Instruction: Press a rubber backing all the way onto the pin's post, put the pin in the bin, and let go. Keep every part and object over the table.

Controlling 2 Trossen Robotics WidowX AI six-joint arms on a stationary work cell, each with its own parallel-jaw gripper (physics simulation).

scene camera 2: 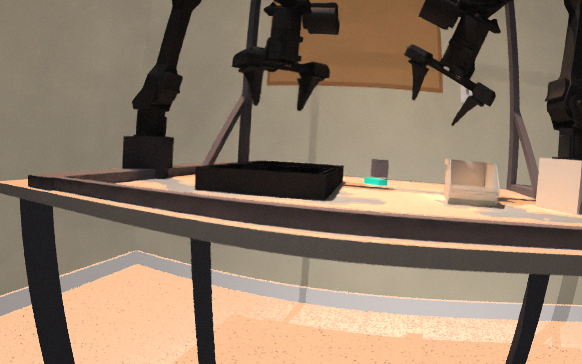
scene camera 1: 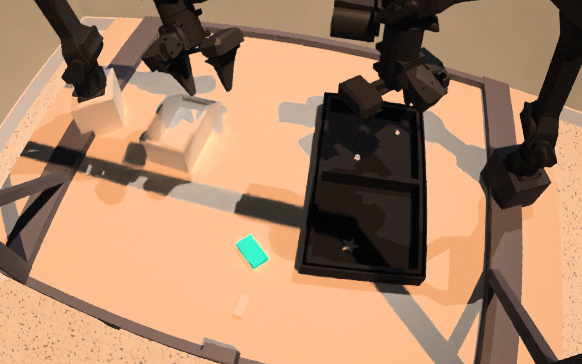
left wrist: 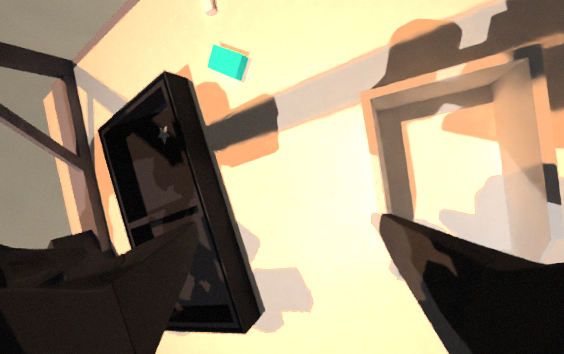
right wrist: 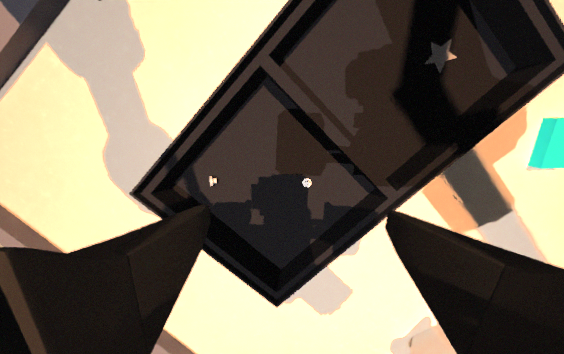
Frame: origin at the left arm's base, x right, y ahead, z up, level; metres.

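Where they show: left gripper, fingertip midpoint: (scene camera 2: 432,112) (scene camera 1: 210,92) (left wrist: 289,226); right gripper, fingertip midpoint: (scene camera 2: 278,108) (scene camera 1: 387,114) (right wrist: 299,216); left arm's base, origin of the base link: (scene camera 1: 91,88); right arm's base, origin of the base link: (scene camera 1: 524,165).
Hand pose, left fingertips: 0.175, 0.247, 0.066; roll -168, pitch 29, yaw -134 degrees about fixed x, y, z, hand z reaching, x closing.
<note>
Things, the pixels of their top centre, and the offset from my left fingertips, as dx, dy, dz. "pt": a spot on its surface instead.
- star-shaped pin, middle of its top: (right wrist: 448,51) (scene camera 1: 350,244) (left wrist: 158,133) +0.264, +0.166, -0.147
- black tray, middle of its top: (right wrist: 333,133) (scene camera 1: 372,175) (left wrist: 158,215) (scene camera 2: 284,165) +0.159, +0.244, -0.123
- pale open bin, surface spot: (left wrist: 520,150) pt -0.060, -0.111, -0.112
- teal block, middle of its top: (left wrist: 223,61) (scene camera 1: 251,250) (scene camera 2: 376,179) +0.226, +0.006, -0.148
- small pale block, middle of its top: (scene camera 1: 241,305) +0.314, -0.037, -0.154
- low divider, surface spot: (scene camera 1: 370,181) pt +0.163, +0.241, -0.136
A star-shaped pin (scene camera 1: 351,245) (left wrist: 164,134) (right wrist: 441,55) lies in one compartment of the black tray (scene camera 1: 360,277) (scene camera 2: 260,182) (left wrist: 215,200). Two tiny pale backings lie apart in the other compartment: one backing (scene camera 1: 357,157) (right wrist: 306,182) nearer the divider, another backing (scene camera 1: 397,132) (right wrist: 213,181) nearer a corner. The pale open bin (scene camera 1: 167,152) (scene camera 2: 470,196) (left wrist: 520,150) stands at the left in scene camera 1. My left gripper (scene camera 1: 210,92) (scene camera 2: 434,111) (left wrist: 289,226) is open and empty, high near the bin. My right gripper (scene camera 2: 278,107) (right wrist: 299,216) is open and empty, high above the backings' compartment.
A teal block (scene camera 1: 252,251) (scene camera 2: 375,181) (left wrist: 227,62) (right wrist: 550,145) lies left of the tray in scene camera 1. A small pale block (scene camera 1: 241,306) lies below it. A dark frame (scene camera 1: 502,225) borders the table, and a low divider (scene camera 1: 370,181) splits the tray.
</note>
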